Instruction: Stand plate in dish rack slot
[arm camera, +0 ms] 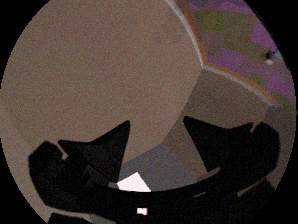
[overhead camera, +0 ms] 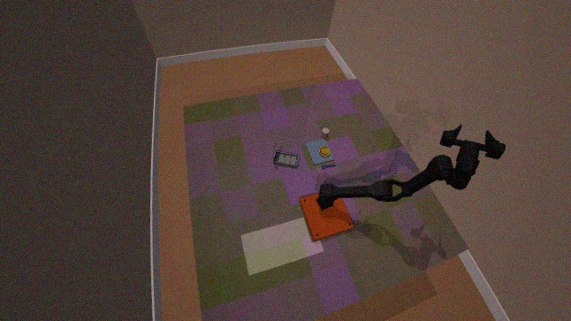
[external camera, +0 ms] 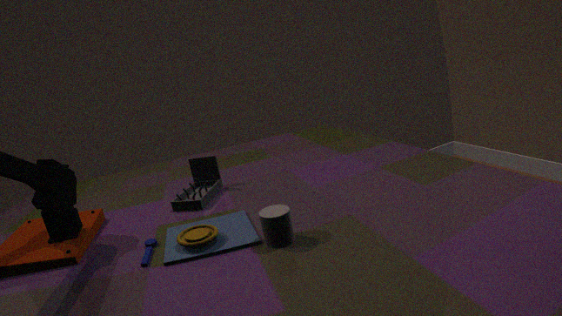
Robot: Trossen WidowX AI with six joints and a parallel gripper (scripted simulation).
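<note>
The yellow plate lies 36 cm ahead of my gripper tip, 30 cm to the left of it and 53 cm below it. From my gripper tip the other things lie so: blue spoon: 28 cm ahead, 33 cm to the left, 54 cm below; cup: 47 cm ahead, 24 cm to the left, 52 cm below; blue mat: 38 cm ahead, 32 cm to the left, 54 cm below.
</note>
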